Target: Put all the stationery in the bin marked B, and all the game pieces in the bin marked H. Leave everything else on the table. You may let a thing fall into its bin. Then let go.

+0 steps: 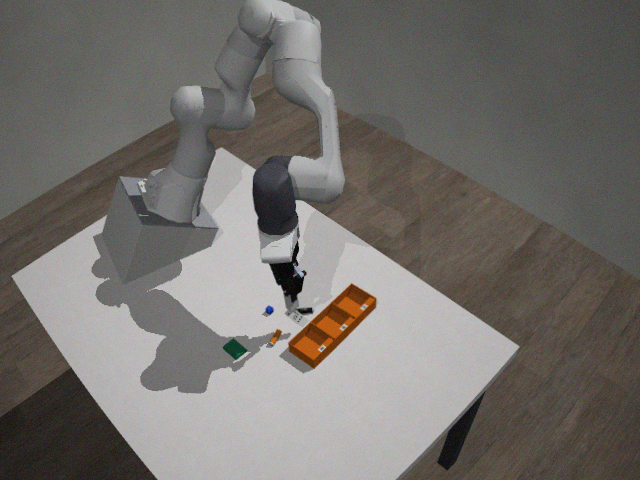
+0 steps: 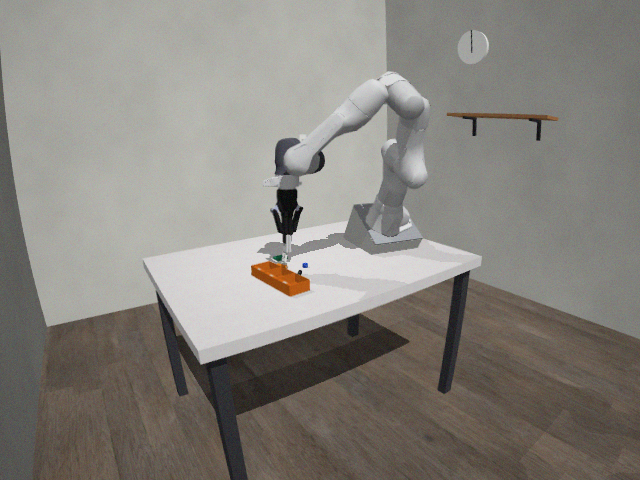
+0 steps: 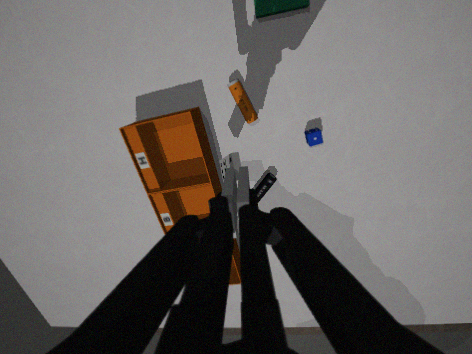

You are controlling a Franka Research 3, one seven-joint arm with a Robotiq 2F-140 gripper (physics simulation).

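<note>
My gripper (image 1: 291,303) (image 2: 286,252) (image 3: 238,180) is shut on the white domino with black dots (image 1: 297,316) (image 3: 224,168), low over the table beside the bins. The domino is partly hidden by the fingers; its gap to the table is unclear. A blue die (image 1: 269,310) (image 2: 305,265) (image 3: 314,137) lies on the table apart from the fingers. A flat green block (image 1: 234,348) (image 2: 278,257) (image 3: 281,7), perhaps a notepad, lies farther off. Bin H (image 1: 308,347) (image 3: 182,145) is the end compartment; bin B (image 1: 333,326) (image 3: 192,202) is the middle one.
A black battery (image 1: 305,310) (image 2: 299,272) (image 3: 265,186) lies close beside the fingers. An orange battery (image 1: 275,337) (image 3: 243,101) lies near bin H's end. The orange three-compartment tray (image 1: 302,356) (image 2: 271,283) has upright walls; its third label is unreadable.
</note>
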